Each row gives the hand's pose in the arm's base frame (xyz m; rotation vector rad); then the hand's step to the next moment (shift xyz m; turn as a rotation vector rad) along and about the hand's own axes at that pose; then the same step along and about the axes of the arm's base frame.
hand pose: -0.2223 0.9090 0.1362 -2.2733 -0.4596 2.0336
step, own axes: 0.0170 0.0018 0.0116 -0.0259 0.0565 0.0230
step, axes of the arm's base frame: -0.0096 0.0009 -0.0183 -0.0145 -0.0641 0.0085
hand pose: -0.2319 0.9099 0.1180 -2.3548 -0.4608 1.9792
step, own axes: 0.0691 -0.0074 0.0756 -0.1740 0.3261 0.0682
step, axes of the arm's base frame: -0.0646 0.0115 -0.0790 -0.0248 -0.3653 0.0847
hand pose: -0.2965 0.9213 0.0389 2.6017 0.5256 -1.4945
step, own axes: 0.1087 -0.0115 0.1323 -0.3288 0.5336 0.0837
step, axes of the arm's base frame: -0.0623 0.0045 -0.1598 -0.0381 -0.6017 0.1906
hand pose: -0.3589 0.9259 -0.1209 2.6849 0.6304 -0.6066
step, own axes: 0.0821 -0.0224 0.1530 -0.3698 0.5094 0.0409
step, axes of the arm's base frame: 0.0057 -0.0122 -0.1746 -0.0690 -0.5786 0.2416
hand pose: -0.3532 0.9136 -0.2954 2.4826 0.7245 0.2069
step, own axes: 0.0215 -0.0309 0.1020 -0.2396 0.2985 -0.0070
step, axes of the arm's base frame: 0.0334 -0.0131 -0.1026 -0.0686 -0.3372 0.1677
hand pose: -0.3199 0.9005 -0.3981 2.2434 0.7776 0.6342
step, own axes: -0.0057 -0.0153 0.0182 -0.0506 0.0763 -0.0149
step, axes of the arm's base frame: 0.0019 -0.0026 -0.0242 -0.0182 -0.0733 0.0538
